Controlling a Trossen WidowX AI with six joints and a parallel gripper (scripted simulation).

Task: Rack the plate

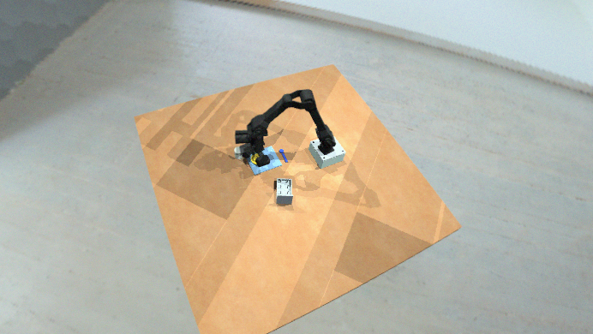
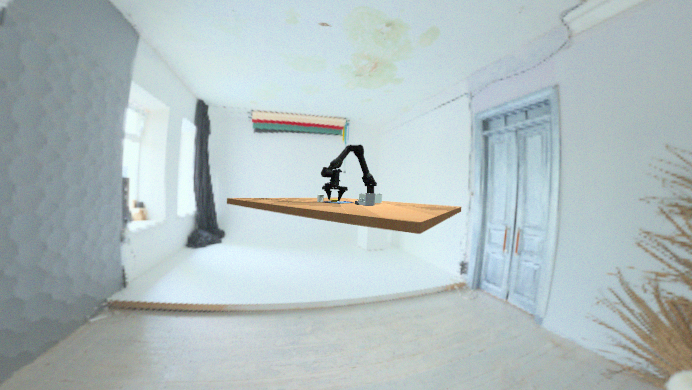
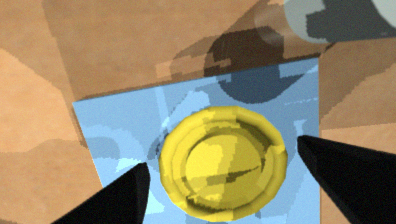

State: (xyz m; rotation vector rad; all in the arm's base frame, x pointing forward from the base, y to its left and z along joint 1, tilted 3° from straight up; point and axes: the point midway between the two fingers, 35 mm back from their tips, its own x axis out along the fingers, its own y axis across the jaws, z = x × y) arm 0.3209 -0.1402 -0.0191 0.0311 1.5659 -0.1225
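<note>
My gripper tip is 30 mm past the light blue mat, 10 mm to the right of it and 10 mm above it. From my gripper tip the other things lie so: pale cup 70 mm to the right, 60 mm ahead, 10 mm above; yellow plate right at my gripper tip; blue utensil 140 mm behind, 30 mm to the left, 10 mm below.
</note>
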